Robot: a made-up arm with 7 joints.
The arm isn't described. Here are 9 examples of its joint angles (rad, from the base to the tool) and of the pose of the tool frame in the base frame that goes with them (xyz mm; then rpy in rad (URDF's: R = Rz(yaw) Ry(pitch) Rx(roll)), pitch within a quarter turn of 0, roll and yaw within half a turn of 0).
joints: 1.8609 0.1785 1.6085 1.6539 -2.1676 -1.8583 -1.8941
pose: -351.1 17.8 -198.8 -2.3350 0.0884 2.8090
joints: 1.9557 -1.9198 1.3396 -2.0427 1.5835 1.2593 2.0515
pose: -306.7 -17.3 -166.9 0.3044 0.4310 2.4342
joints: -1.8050 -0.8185 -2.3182 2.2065 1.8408 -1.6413 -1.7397
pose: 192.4 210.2 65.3 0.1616 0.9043 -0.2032
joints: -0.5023 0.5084 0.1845 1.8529 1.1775 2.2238 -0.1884
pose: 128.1 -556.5 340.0 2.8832 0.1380 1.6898
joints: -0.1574 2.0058 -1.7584 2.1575 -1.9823 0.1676 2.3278
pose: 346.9 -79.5 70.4 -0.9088 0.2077 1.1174
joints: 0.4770 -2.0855 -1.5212 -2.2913 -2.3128 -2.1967 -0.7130
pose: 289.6 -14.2 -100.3 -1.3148 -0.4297 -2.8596
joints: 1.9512 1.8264 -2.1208 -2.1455 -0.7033 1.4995 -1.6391
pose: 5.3 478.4 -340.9 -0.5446 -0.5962 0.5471
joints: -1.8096 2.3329 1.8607 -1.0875 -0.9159 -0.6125 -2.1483
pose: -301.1 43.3 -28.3 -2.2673 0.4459 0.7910
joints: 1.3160 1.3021 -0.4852 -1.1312 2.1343 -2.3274 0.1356
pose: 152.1 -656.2 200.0 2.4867 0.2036 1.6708
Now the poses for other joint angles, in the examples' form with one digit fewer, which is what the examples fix.
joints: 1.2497 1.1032 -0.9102 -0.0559 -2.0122 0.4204 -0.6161
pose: -105 -543 172 0.485 0.436 2.865
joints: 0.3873 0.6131 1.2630 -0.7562 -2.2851 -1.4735 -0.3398
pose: -550 -174 180 0.734 -0.635 0.559
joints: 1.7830 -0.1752 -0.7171 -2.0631 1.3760 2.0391 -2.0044
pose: -54 -467 -388 -2.304 0.863 0.439
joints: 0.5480 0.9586 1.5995 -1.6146 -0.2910 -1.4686 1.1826
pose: -470 -482 127 -2.875 0.016 -0.145
